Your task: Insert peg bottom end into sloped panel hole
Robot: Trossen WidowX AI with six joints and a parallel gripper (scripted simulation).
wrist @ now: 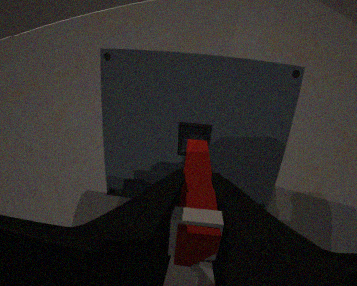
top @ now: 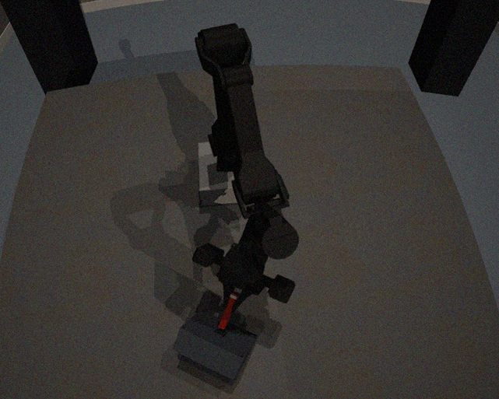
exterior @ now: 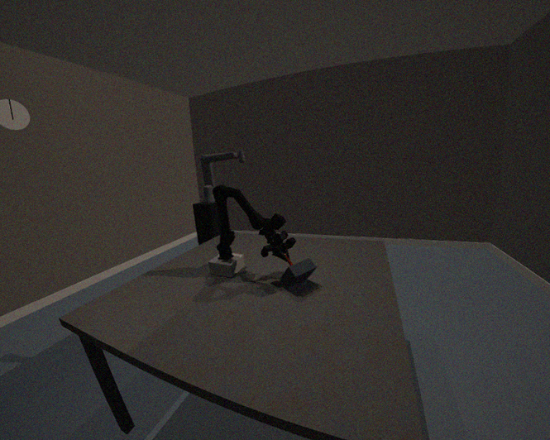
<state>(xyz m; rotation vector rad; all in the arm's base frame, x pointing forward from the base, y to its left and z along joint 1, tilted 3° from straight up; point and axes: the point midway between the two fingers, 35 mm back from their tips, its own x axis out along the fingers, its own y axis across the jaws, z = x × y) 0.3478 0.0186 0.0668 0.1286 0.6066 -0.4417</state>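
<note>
My gripper tip is 6 cm short of the sloped panel, 4 cm above it and 3 cm to the left of it. From my gripper tip the other things lie so: red peg 1 cm to the left, 1 cm behind, 1 cm above.
</note>
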